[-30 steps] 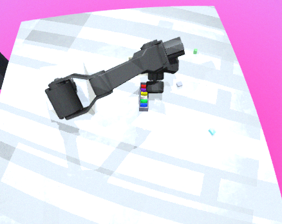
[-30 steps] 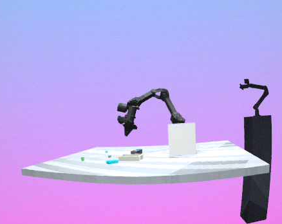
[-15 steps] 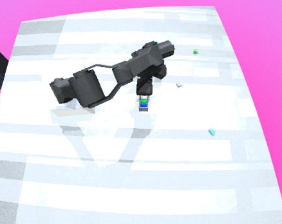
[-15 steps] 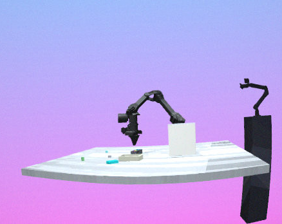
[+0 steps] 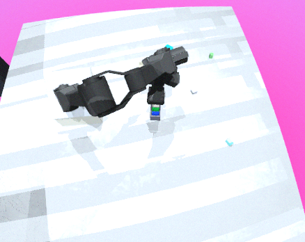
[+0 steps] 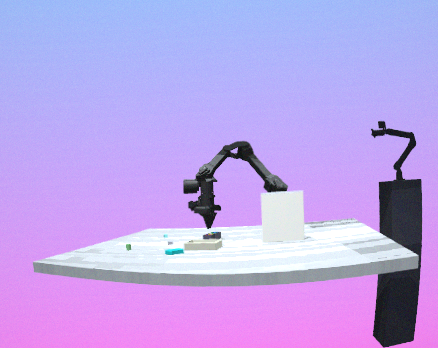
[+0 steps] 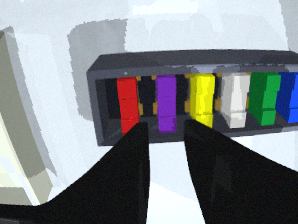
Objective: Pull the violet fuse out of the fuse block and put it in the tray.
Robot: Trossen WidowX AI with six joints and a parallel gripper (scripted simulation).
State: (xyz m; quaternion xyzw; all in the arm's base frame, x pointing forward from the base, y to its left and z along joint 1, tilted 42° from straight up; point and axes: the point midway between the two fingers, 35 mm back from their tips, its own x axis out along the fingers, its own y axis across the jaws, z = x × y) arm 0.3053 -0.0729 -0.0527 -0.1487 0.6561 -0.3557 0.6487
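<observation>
The violet fuse lies 40 mm below my gripper tip. Round my gripper tip: tray: 150 mm to the left, 60 mm below, 10 mm ahead.
</observation>
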